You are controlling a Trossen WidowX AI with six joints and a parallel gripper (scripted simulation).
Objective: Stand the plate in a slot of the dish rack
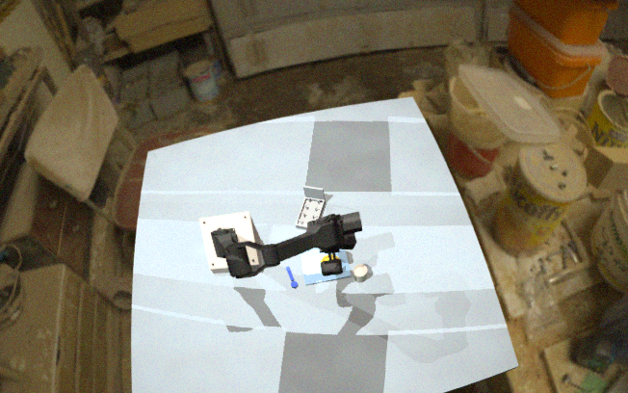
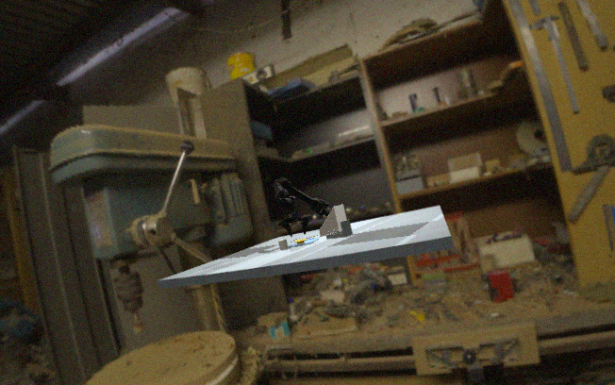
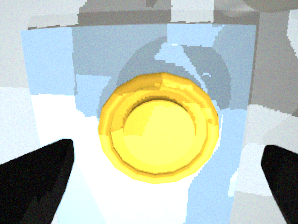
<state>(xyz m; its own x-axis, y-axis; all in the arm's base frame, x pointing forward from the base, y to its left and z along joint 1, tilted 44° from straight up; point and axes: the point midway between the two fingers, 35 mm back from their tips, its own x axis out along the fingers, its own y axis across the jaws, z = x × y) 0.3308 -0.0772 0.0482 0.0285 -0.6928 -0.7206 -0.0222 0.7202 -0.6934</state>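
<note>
The yellow plate is 30 mm below my gripper tip and 10 mm behind it. The rest, counted from my gripper tip: beige cup 90 mm ahead, 50 mm to the right, 20 mm below; blue spoon 140 mm behind, 50 mm below, 30 mm to the right; light blue mat 50 mm below, 20 mm behind, 10 mm to the left.
</note>
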